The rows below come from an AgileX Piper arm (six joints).
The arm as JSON. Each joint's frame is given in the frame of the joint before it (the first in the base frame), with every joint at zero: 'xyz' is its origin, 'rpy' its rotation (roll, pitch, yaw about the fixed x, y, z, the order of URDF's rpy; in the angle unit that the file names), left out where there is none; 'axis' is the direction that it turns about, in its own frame. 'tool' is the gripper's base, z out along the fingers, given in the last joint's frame.
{
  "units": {
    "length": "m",
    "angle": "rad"
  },
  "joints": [
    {
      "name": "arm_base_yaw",
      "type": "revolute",
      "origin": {
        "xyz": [
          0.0,
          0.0,
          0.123
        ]
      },
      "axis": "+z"
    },
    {
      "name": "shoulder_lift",
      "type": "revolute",
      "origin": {
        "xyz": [
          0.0,
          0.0,
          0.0
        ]
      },
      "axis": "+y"
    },
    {
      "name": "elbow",
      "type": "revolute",
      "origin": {
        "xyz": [
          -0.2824,
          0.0,
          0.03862
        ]
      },
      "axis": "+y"
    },
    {
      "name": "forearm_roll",
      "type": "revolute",
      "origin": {
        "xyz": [
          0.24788,
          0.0,
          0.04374
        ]
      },
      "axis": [
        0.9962,
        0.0,
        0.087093
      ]
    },
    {
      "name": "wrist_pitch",
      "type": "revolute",
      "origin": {
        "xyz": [
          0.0,
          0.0,
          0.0
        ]
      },
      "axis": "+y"
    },
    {
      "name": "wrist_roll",
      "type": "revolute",
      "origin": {
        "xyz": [
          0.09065,
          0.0,
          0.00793
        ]
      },
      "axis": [
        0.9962,
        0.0,
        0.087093
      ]
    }
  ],
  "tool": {
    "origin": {
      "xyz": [
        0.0,
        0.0,
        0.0
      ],
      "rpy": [
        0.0,
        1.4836,
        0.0
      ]
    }
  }
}
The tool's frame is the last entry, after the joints.
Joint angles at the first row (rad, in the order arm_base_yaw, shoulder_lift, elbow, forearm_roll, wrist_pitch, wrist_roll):
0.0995, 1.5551, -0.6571, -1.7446, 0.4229, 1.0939
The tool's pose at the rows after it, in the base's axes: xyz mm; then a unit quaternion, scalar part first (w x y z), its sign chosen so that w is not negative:
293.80 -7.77 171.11 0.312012 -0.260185 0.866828 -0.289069
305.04 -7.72 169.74 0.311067 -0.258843 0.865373 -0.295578
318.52 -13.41 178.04 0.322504 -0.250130 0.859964 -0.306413
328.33 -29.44 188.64 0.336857 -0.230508 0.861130 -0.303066
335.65 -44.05 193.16 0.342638 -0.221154 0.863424 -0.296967
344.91 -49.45 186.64 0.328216 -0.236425 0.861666 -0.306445
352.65 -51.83 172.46 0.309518 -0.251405 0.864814 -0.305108
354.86 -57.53 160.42 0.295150 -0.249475 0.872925 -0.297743
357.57 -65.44 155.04 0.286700 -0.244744 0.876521 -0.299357
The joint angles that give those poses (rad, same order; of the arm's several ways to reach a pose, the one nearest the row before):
0.0995, 1.6129, -0.6731, -1.7481, 0.4249, 1.1030
0.0995, 1.6524, -0.7141, -1.7481, 0.4380, 1.0994
0.0780, 1.6709, -0.7702, -1.7525, 0.4409, 1.0866
0.0149, 1.6713, -0.8190, -1.7535, 0.3938, 1.0759
-0.0414, 1.6826, -0.8567, -1.7535, 0.3433, 1.0581
-0.0553, 1.7278, -0.8901, -1.7535, 0.3455, 1.0116
-0.0619, 1.7845, -0.9122, -1.7576, 0.3412, 0.9880
-0.0801, 1.8218, -0.9188, -1.7546, 0.3296, 0.9867
-0.1017, 1.8462, -0.9328, -1.7543, 0.3278, 0.9797

